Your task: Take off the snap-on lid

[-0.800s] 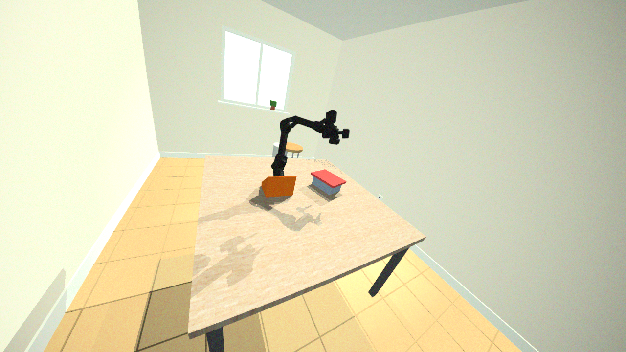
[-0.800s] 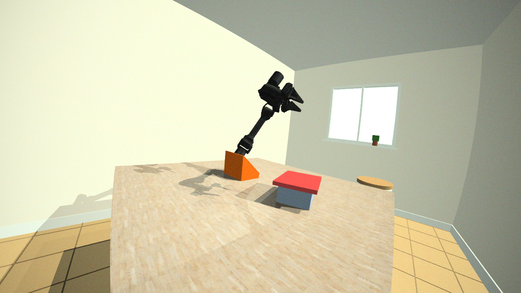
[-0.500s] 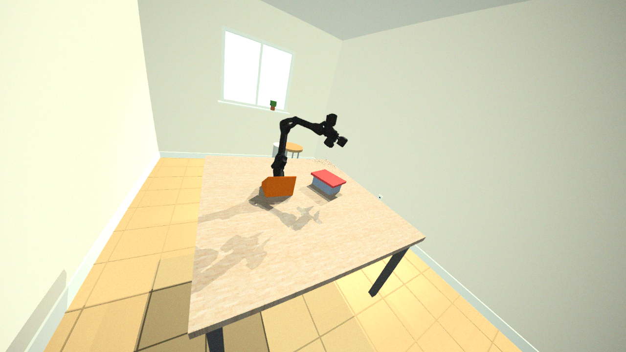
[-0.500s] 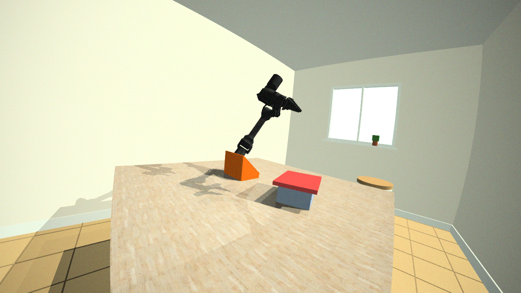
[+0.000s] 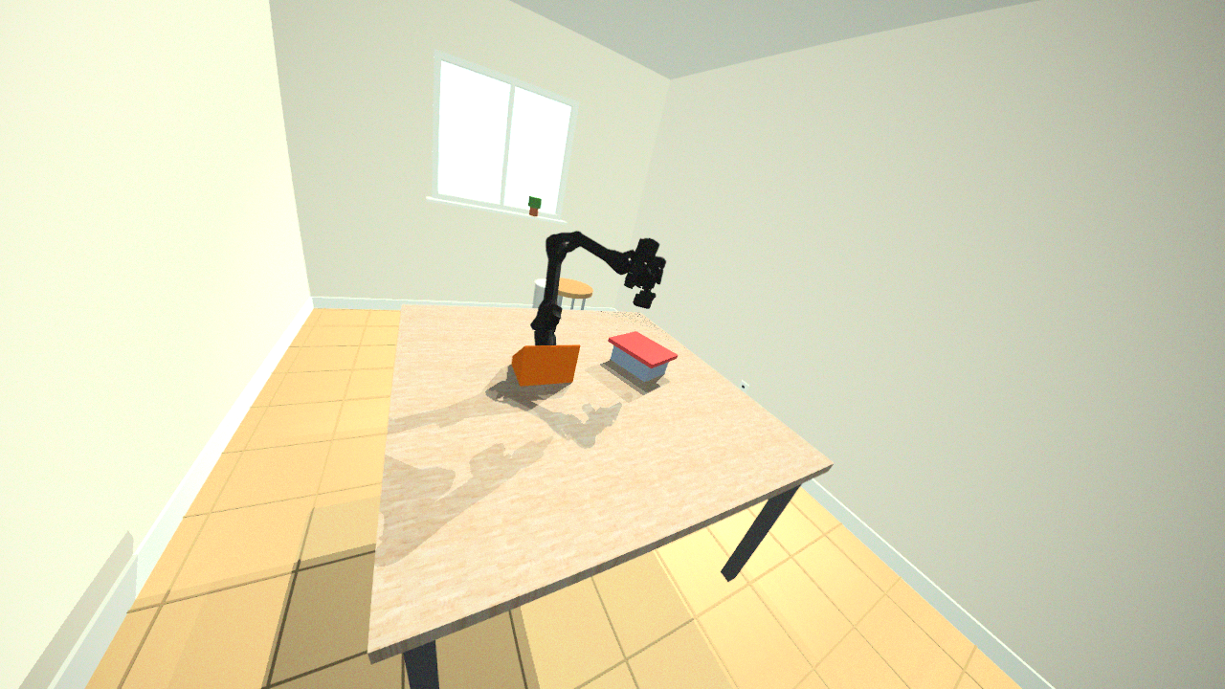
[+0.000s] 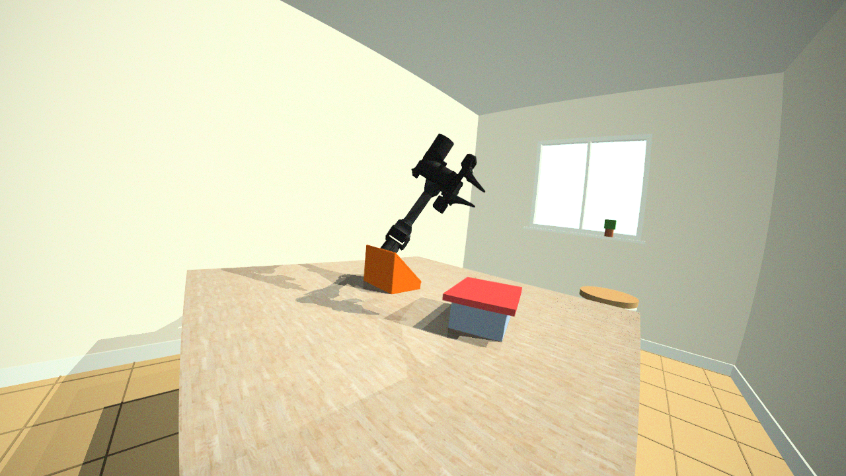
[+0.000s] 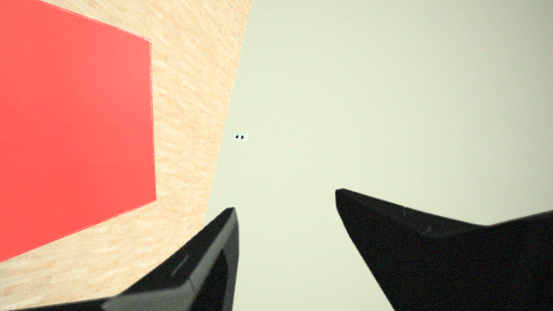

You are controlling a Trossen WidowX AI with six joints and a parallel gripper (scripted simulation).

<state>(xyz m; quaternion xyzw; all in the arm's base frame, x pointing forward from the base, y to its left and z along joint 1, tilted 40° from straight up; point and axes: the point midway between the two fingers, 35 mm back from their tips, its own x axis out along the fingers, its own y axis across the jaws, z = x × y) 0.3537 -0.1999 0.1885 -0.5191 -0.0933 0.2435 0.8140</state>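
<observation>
The red lid lies 40 mm ahead of my gripper tip, 30 mm to the left of it and 260 mm below it. Round my gripper tip: blue storage box (40 mm ahead, 30 mm to the left, 310 mm below).
</observation>
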